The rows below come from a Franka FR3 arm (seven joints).
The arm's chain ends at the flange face. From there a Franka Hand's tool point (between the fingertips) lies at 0.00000 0.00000 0.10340 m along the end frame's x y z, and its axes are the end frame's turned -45 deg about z.
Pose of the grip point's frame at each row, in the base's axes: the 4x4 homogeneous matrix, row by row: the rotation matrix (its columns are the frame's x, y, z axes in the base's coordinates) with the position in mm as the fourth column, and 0 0 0 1 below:
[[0.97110, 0.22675, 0.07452, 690.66], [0.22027, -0.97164, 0.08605, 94.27], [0.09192, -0.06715, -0.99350, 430.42], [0, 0, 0, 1]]
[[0.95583, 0.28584, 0.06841, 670.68], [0.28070, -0.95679, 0.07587, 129.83], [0.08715, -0.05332, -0.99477, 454.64], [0, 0, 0, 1]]
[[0.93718, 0.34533, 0.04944, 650.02], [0.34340, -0.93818, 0.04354, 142.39], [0.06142, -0.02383, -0.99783, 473.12], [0, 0, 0, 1]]
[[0.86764, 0.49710, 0.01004, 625.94], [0.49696, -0.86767, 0.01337, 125.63], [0.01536, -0.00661, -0.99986, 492.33], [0, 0, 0, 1]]
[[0.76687, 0.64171, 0.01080, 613.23], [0.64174, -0.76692, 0.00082, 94.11], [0.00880, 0.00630, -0.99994, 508.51], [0, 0, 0, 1]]
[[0.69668, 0.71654, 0.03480, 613.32], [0.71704, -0.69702, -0.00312, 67.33], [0.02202, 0.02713, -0.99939, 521.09], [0, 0, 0, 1]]
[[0.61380, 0.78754, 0.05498, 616.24], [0.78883, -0.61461, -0.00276, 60.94], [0.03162, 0.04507, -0.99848, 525.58], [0, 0, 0, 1]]
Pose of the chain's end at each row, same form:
[[0.84701, -0.52633, 0.07452, 682.95], [-0.53130, -0.84281, 0.08605, 85.37], [0.01752, -0.11248, -0.99350, 533.15], [0, 0, 0, 1]]
[[0.87799, -0.47375, 0.06841, 663.61], [-0.47807, -0.87504, 0.07587, 121.99], [0.02392, -0.09933, -0.99477, 557.50], [0, 0, 0, 1]]
[[0.90687, -0.41850, 0.04944, 644.91], [-0.42057, -0.90621, 0.04354, 137.89], [0.02658, -0.06028, -0.99783, 576.30], [0, 0, 0, 1]]
[[0.96502, -0.26201, 0.01004, 624.90], [-0.26213, -0.96494, 0.01337, 124.25], [0.00619, -0.01554, -0.99986, 595.72], [0, 0, 0, 1]]
[[0.99602, -0.08850, 0.01080, 612.11], [-0.08852, -0.99607, 0.00082, 94.03], [0.01068, -0.00177, -0.99994, 611.90], [0, 0, 0, 1]]
[[0.99930, 0.01404, 0.03480, 609.72], [0.01416, -0.99989, -0.00312, 67.65], [0.03475, 0.00361, -0.99939, 624.43], [0, 0, 0, 1]]
[[0.99090, 0.12285, 0.05498, 610.56], [0.12319, -0.99238, -0.00276, 61.23], [0.05423, 0.00951, -0.99848, 628.82], [0, 0, 0, 1]]

